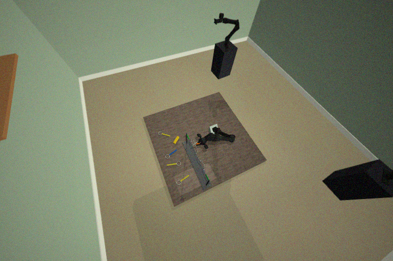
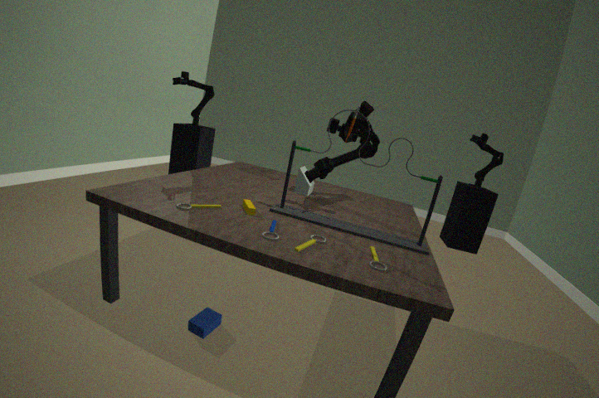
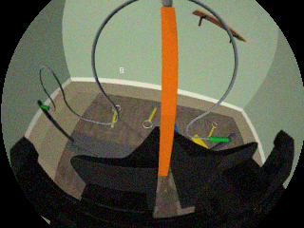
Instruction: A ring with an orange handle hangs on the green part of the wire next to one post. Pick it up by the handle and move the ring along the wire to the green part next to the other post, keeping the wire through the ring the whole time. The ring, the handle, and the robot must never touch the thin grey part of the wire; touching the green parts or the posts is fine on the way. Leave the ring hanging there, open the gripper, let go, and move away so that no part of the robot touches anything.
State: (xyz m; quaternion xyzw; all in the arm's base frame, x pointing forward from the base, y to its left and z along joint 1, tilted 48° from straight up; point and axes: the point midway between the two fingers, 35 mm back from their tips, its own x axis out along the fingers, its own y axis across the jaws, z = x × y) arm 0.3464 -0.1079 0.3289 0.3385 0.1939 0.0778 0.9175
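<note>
My gripper tip is 1 cm short of the orange-handled ring, 1 cm to the right of it and 9 cm below it. Round my gripper tip: blue block 28 cm ahead, 38 cm to the right, 82 cm below; yellow block 12 cm ahead, 31 cm to the right, 33 cm below; blue-handled ring 28 cm ahead, 17 cm to the right, 34 cm below.
</note>
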